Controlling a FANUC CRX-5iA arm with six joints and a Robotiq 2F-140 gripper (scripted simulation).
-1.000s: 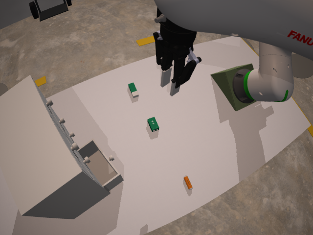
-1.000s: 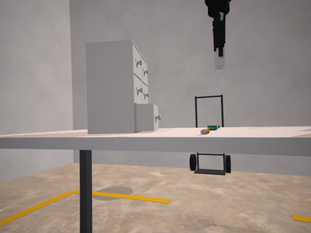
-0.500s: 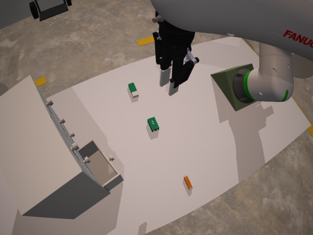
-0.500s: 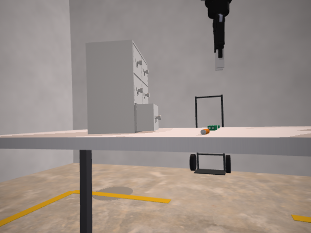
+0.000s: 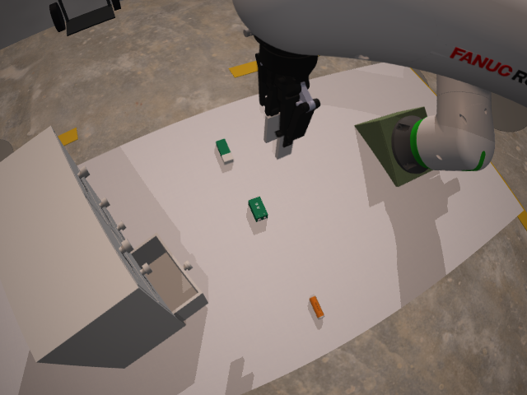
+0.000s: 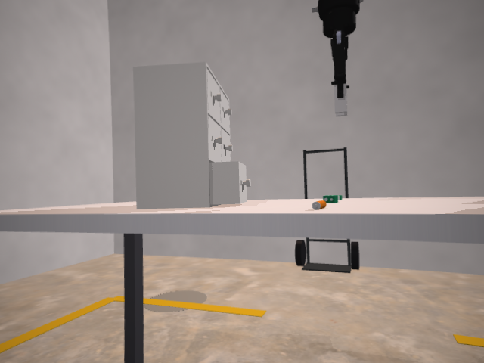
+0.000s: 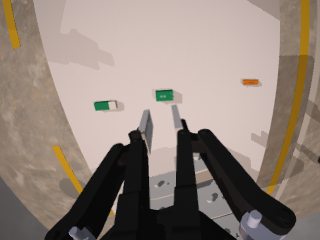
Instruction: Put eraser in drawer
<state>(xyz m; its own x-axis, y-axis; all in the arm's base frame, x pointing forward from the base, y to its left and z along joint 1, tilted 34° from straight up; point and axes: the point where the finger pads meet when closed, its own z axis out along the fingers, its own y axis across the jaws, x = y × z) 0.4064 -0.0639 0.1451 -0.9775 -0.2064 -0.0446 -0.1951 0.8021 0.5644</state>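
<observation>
My gripper is now 24 cm above the eraser, 16 cm to the left of it and 6 cm short of it. From my hand the other things lie so: orange cylinder 25 cm to the left, 24 cm below, 2 cm behind; then drawer H 28 cm ahead, 21 cm below, 14 cm to the left.
</observation>
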